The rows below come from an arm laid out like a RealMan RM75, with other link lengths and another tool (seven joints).
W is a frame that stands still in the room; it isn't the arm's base.
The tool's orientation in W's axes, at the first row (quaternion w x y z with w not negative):
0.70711 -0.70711 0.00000 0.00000
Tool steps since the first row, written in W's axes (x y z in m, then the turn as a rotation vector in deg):
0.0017 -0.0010 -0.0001 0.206 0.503 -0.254
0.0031 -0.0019 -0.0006 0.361 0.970 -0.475
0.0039 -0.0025 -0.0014 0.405 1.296 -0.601
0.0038 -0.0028 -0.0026 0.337 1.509 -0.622
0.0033 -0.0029 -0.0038 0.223 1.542 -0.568
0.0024 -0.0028 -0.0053 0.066 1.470 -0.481
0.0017 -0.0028 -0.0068 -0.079 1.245 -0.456
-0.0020 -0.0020 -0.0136 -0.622 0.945 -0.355
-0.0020 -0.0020 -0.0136 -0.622 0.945 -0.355
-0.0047 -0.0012 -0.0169 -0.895 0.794 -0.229
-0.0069 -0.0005 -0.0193 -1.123 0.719 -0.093
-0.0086 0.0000 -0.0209 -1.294 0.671 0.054
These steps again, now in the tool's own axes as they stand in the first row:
0.0017 0.0001 -0.0010 0.206 0.254 0.503
0.0031 0.0006 -0.0019 0.361 0.475 0.970
0.0039 0.0014 -0.0025 0.405 0.601 1.296
0.0038 0.0026 -0.0028 0.337 0.622 1.509
0.0033 0.0038 -0.0029 0.223 0.568 1.542
0.0024 0.0053 -0.0028 0.066 0.481 1.470
0.0017 0.0068 -0.0028 -0.079 0.456 1.245
-0.0020 0.0136 -0.0020 -0.622 0.355 0.945
-0.0020 0.0136 -0.0020 -0.622 0.355 0.945
-0.0047 0.0169 -0.0012 -0.895 0.229 0.794
-0.0069 0.0193 -0.0005 -1.123 0.093 0.719
-0.0086 0.0209 0.0000 -1.294 -0.054 0.671

